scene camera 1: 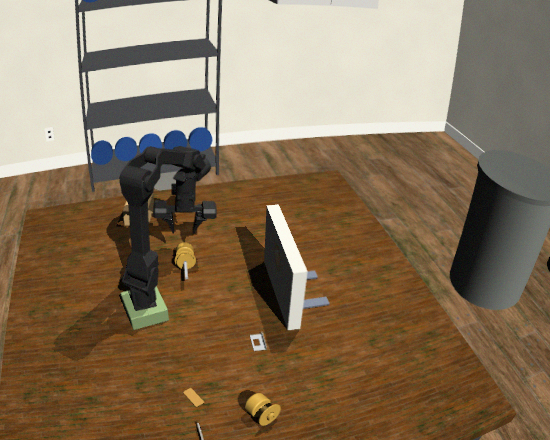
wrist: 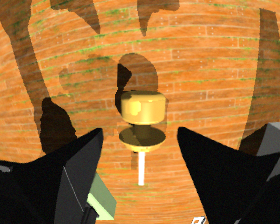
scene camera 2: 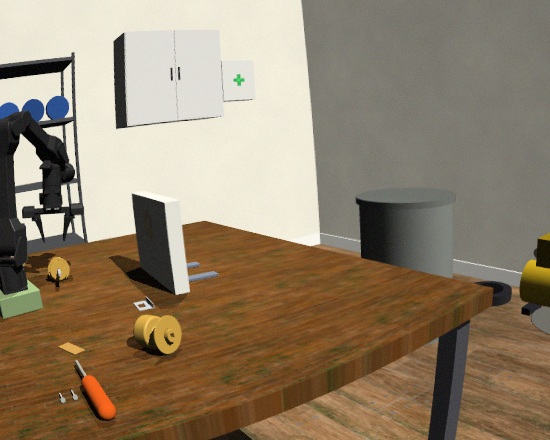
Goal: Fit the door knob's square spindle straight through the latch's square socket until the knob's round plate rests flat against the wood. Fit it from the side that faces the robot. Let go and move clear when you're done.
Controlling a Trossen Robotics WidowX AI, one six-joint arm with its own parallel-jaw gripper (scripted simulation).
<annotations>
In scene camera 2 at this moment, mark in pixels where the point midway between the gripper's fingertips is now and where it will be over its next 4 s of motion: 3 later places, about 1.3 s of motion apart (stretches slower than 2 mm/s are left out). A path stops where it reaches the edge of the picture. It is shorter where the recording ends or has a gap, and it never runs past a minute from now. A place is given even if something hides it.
My gripper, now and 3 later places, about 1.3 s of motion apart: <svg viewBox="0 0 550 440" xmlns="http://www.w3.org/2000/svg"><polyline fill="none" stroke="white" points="54,241 56,256 58,269 55,255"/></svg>
</annotations>
